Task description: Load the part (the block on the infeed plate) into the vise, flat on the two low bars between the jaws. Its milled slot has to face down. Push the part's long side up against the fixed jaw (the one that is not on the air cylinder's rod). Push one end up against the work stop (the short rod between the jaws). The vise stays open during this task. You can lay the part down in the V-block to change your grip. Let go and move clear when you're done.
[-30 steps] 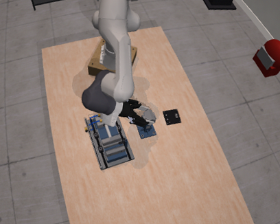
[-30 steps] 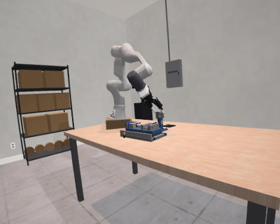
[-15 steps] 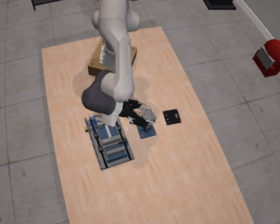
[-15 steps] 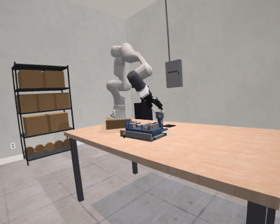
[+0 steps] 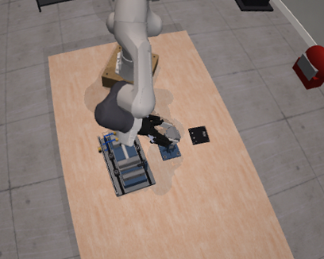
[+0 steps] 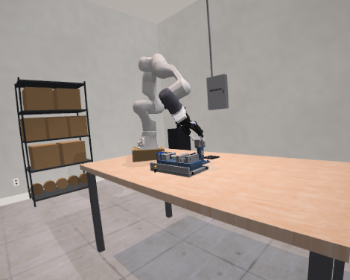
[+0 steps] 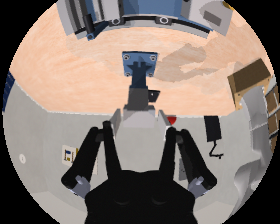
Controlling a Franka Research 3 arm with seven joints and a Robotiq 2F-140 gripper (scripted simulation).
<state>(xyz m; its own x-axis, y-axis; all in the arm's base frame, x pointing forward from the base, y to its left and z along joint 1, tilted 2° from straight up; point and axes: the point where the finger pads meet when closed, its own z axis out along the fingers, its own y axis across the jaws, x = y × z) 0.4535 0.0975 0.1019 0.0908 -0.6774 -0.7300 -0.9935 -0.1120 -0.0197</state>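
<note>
The part lies 2 cm to the left of my hand and 2 cm below it. Round my hand: vise 3 cm ahead, 20 cm to the right, 13 cm below; then black infeed plate 5 cm behind, 18 cm to the left, 17 cm below.
</note>
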